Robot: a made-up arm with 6 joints.
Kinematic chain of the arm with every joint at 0, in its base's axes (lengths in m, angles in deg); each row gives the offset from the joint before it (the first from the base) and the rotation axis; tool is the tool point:
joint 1: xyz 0 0 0.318 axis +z
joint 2: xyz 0 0 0 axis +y
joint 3: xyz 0 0 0.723 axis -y
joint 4: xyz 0 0 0 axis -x
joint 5: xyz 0.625 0 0 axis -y
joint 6: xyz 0 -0.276 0 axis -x
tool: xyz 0 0 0
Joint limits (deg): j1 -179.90..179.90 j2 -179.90..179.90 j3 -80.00..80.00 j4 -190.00..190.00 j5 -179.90..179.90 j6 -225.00..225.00
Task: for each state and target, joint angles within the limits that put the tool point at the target. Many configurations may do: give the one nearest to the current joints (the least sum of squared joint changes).
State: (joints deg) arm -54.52 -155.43 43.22 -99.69 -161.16 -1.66
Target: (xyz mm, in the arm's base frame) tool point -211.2 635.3 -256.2
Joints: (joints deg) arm -66.73 -179.79 10.96 -101.92 -161.16 -1.66
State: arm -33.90 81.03 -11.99 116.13 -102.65 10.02
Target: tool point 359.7 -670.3 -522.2
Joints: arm -66.54 102.95 -5.81 103.23 -102.65 10.02
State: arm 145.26 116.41 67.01 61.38 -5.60 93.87
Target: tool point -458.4 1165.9 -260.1
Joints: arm 119.76 107.20 55.18 49.07 -5.60 93.87
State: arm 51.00 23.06 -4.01 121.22 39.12 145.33
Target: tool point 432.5 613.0 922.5
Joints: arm 43.23 6.22 -23.96 123.03 39.12 145.33
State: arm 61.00 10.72 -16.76 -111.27 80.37 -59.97
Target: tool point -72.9 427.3 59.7
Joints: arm 83.63 57.79 -27.39 -115.74 80.37 -59.97
